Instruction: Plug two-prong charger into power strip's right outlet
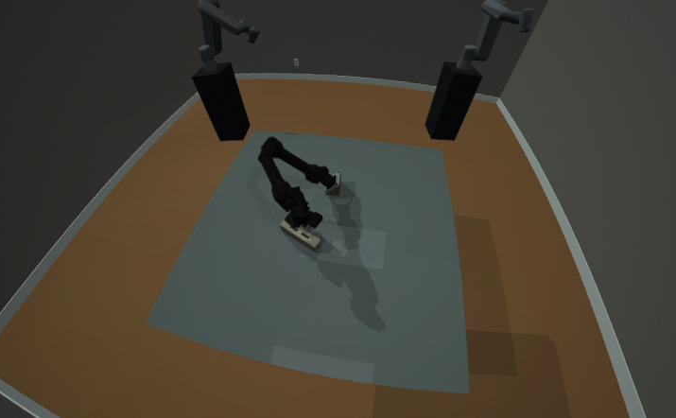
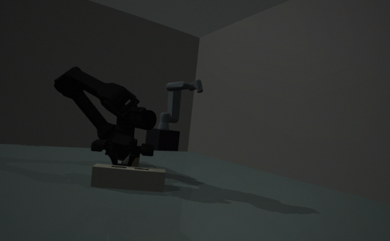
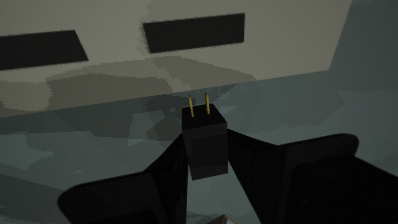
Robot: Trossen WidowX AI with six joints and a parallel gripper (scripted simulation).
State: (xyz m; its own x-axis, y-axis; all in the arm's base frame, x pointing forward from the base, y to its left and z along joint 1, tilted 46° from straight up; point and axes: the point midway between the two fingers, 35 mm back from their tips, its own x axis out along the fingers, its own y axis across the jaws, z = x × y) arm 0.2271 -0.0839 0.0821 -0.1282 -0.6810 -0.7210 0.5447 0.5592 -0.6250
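Now: gripper tip 20 mm short of the charger, 10 mm to the left of it and 10 mm below it.
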